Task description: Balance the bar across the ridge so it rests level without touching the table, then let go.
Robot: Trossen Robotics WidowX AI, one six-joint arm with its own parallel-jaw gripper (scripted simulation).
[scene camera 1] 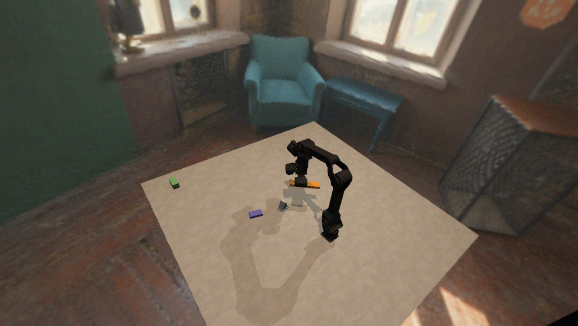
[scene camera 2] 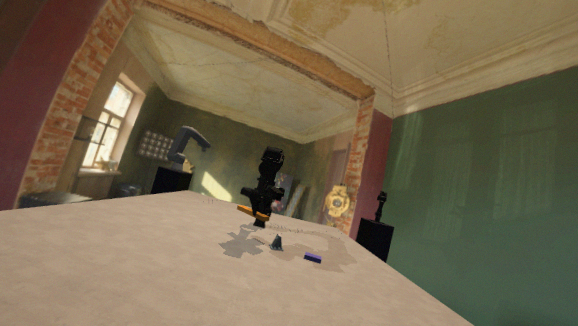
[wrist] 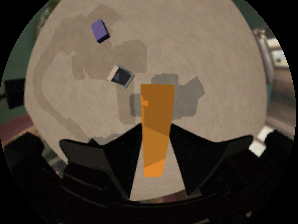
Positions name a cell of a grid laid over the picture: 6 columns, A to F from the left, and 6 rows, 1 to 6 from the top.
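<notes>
You'd find my gripper (scene camera 2: C4) in scene camera 2, and the wrist view shows my gripper (wrist: D4) as well.
</notes>
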